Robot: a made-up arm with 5 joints.
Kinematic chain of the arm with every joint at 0, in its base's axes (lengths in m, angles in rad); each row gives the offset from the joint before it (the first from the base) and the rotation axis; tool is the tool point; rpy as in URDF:
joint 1: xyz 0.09 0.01 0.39 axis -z
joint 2: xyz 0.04 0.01 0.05 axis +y
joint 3: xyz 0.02 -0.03 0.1 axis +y
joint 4: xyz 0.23 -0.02 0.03 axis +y
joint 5: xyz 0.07 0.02 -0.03 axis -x
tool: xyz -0.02 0 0.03 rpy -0.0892 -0.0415 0.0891
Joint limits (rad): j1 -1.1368..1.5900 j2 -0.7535..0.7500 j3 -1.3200..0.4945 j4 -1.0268..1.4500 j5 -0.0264..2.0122
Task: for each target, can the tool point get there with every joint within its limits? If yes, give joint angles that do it. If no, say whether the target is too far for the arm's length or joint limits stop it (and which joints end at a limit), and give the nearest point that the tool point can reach.
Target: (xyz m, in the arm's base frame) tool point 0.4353 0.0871 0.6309
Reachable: yes | joints -0.2637 0.4257 -0.6050 -0.6764 0.1472
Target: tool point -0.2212 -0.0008 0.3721
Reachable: no: joint limits stop it (at a limit: joint 1, joint 2, joint 3, joint 4, joint 5) | nearest point 0.0658 -0.1694 0.2697 | short by 0.348 m
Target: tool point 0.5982 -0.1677 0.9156
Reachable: no: too far | nearest point 0.4008 -0.0987 0.7160 | short by 0.289 m
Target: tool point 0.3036 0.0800 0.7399
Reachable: yes | joints -0.2757 -0.4596 -0.2375 -0.4564 1.8015
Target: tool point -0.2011 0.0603 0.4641
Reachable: no: joint limits stop it (at a limit: joint 2, joint 3, joint 4, joint 5) | nearest point -0.1090 0.0444 0.7158 | short by 0.268 m
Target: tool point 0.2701 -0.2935 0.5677
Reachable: yes | joints 1.0292 0.1258 -0.0976 -0.2957 0.6375
